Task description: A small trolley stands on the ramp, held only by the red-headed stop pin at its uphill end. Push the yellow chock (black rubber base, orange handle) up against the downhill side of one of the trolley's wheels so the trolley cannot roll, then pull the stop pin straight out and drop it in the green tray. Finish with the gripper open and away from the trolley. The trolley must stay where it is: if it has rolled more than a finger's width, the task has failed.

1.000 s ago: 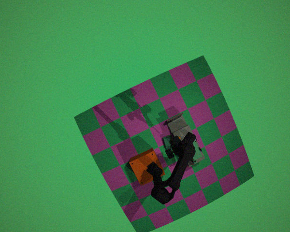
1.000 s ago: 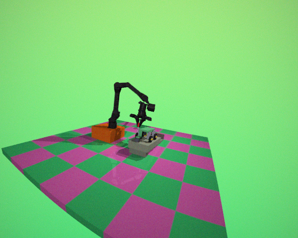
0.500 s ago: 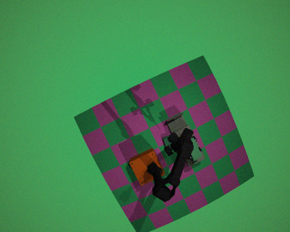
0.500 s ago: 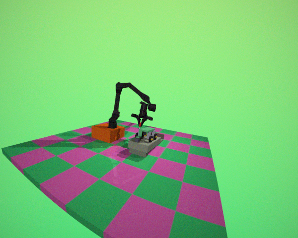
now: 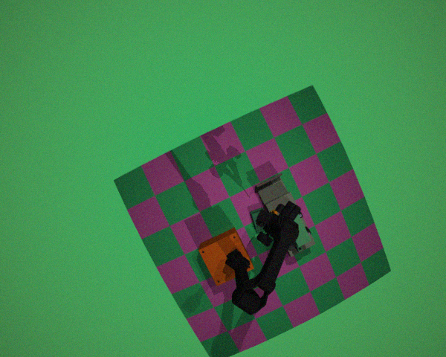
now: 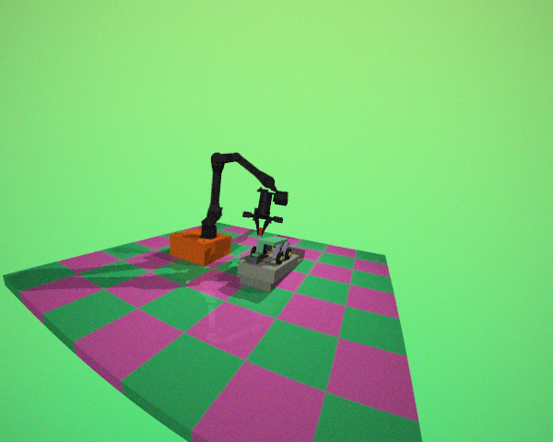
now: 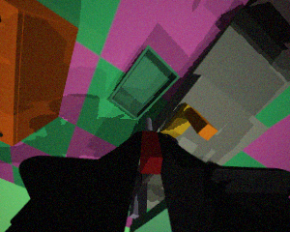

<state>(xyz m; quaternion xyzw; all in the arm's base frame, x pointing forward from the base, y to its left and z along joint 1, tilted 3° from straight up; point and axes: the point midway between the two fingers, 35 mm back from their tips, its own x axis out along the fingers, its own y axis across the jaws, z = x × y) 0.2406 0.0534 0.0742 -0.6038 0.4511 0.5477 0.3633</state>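
Right now the red-headed stop pin is right at my gripper tip. Round my gripper tip: green tray 30 mm behind, 140 mm below; then trolley 90 mm ahead, 110 mm to the right, 20 mm below; then yellow chock 50 mm ahead, 50 mm below.
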